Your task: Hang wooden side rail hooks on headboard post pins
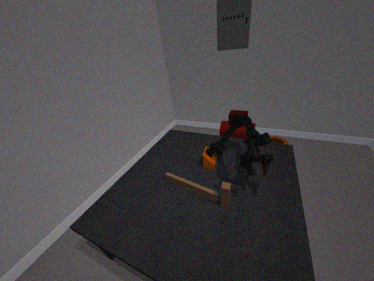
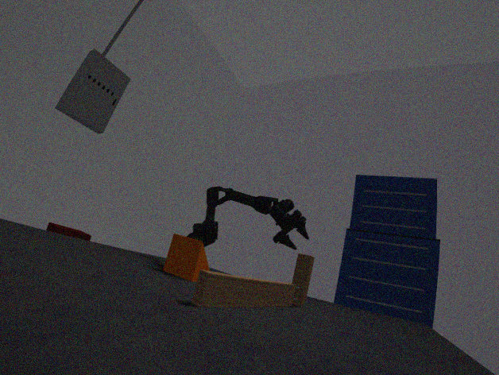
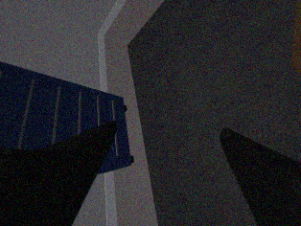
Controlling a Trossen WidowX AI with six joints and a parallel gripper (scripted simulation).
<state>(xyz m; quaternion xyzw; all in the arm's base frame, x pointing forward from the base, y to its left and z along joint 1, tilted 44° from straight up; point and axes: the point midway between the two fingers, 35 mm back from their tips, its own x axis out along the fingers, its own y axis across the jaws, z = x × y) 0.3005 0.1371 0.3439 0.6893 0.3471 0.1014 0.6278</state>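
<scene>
Now: gripper tip 17 cm to the left of the headboard post, 16 cm above it and 6 cm short of it.
</scene>
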